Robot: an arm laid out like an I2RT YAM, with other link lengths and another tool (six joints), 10 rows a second.
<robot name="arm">
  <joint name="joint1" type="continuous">
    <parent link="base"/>
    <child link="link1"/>
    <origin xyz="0 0 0.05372"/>
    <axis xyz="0 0 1"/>
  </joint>
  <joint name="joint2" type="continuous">
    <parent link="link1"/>
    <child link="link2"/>
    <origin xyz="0.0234 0.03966 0.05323" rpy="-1.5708 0 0"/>
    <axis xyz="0 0 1"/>
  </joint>
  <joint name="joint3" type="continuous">
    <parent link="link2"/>
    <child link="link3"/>
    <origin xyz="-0.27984 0 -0.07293" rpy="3.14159 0 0"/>
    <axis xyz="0 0 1"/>
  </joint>
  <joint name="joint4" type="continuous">
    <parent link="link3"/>
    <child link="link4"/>
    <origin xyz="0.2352 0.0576 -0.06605"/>
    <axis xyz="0 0 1"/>
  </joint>
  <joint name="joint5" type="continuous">
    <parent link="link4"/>
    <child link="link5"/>
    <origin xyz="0.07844 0.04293 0.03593" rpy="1.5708 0 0"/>
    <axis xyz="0 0 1"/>
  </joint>
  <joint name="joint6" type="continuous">
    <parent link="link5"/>
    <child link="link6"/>
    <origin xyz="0.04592 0 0.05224" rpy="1.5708 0 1.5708"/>
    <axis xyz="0 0 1"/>
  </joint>
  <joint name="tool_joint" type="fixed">
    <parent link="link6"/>
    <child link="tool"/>
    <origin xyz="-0.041 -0.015 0.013" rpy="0 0.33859 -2.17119"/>
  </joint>
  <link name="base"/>
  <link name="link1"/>
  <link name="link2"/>
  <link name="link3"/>
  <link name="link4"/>
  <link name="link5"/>
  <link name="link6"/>
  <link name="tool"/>
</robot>
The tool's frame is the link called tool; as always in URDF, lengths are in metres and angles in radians. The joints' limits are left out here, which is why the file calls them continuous.
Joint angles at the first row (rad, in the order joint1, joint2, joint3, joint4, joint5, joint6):
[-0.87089 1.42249 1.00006 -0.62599 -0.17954 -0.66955]
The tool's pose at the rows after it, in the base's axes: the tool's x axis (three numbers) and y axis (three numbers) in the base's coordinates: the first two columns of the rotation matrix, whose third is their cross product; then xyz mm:
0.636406, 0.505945, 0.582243, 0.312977, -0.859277, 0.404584, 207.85, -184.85, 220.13
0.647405, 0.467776, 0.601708, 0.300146, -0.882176, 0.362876, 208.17, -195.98, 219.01
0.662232, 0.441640, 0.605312, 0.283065, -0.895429, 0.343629, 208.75, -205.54, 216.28
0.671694, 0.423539, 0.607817, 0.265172, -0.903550, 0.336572, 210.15, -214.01, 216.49
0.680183, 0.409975, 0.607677, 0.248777, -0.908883, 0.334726, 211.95, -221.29, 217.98
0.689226, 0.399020, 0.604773, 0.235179, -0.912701, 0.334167, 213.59, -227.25, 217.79
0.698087, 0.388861, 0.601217, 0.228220, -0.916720, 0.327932, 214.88, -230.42, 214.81
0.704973, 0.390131, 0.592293, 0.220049, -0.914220, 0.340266, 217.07, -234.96, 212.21
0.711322, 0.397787, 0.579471, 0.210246, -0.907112, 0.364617, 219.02, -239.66, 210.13
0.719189, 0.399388, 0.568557, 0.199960, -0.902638, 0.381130, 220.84, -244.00, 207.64
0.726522, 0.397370, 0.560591, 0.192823, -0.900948, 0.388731, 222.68, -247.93, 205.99
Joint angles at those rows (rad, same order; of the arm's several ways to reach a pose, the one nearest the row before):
[-0.90636 1.46817 1.05281 -0.65648 -0.21128 -0.67629]
[-0.93442 1.51643 1.09275 -0.68755 -0.23795 -0.67506]
[-0.95320 1.55157 1.11648 -0.69487 -0.24084 -0.66959]
[-0.96629 1.57779 1.14336 -0.70035 -0.24085 -0.66137]
[-0.97480 1.59861 1.17094 -0.70700 -0.23654 -0.65203]
[-0.98039 1.61660 1.18978 -0.70774 -0.22876 -0.64352]
[-0.98176 1.63151 1.19498 -0.70489 -0.22145 -0.63671]
[-0.98180 1.64433 1.19908 -0.68560 -0.20616 -0.63205]
[-0.98174 1.65171 1.19891 -0.65625 -0.18512 -0.62893]
[-0.98175 1.66117 1.19960 -0.63303 -0.16625 -0.62359]
[-0.98175 1.67315 1.20719 -0.62304 -0.15251 -0.61901]

